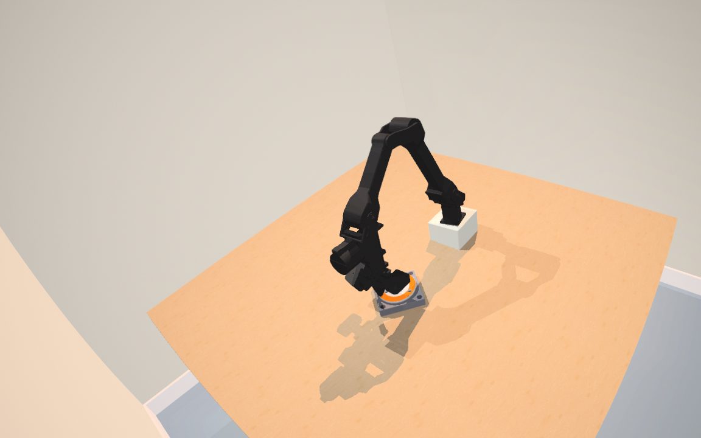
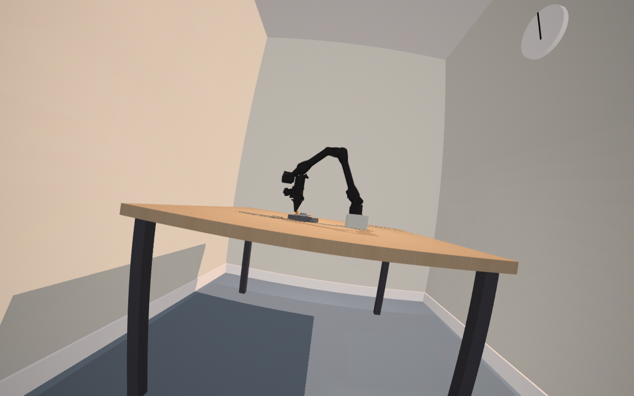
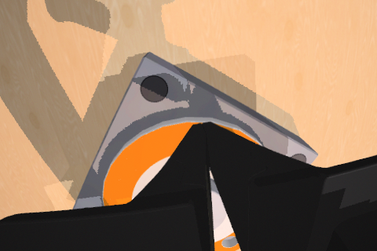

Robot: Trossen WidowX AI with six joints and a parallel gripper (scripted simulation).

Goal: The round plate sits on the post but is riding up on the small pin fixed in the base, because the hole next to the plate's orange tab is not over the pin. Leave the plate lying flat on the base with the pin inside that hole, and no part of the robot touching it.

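My gripper tip is now 3 cm past the round plate and 1 cm above it. Also, from my gripper tip: grey square base 5 cm behind, 2 cm to the left, 2 cm below.
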